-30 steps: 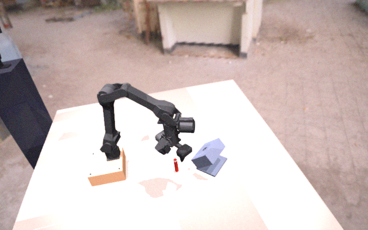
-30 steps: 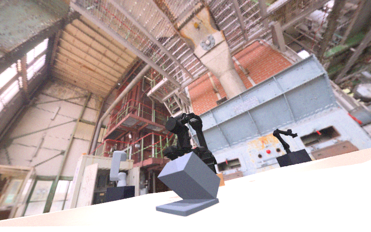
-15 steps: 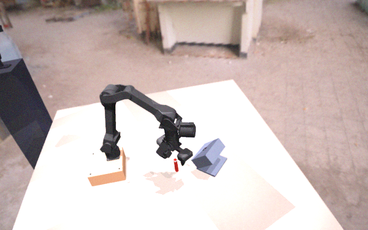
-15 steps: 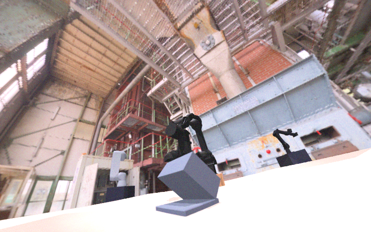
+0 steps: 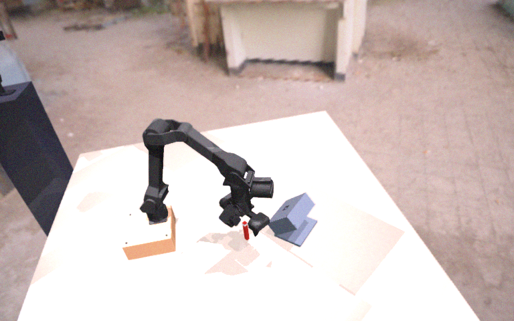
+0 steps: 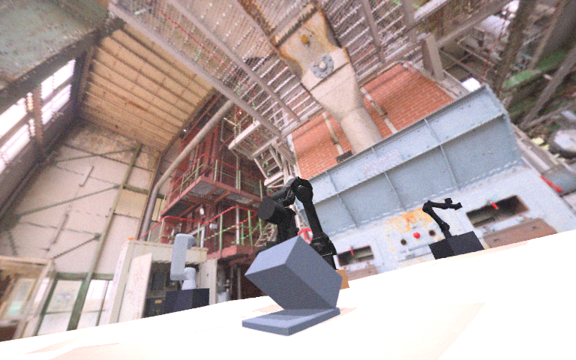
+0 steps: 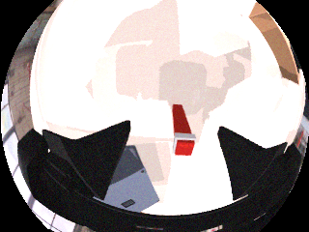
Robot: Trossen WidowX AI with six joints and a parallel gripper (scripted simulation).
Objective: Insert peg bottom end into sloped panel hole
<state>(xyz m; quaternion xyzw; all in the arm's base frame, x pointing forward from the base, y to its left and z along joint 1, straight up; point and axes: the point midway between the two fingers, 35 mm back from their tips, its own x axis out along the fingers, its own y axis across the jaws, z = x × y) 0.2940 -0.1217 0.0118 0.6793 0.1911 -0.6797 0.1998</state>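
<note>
Now: gripper tip 10 mm below the red peg. From my gripper tip the other things lie so: sloped panel 160 mm ahead, 20 mm above, 10 mm to the left.
</note>
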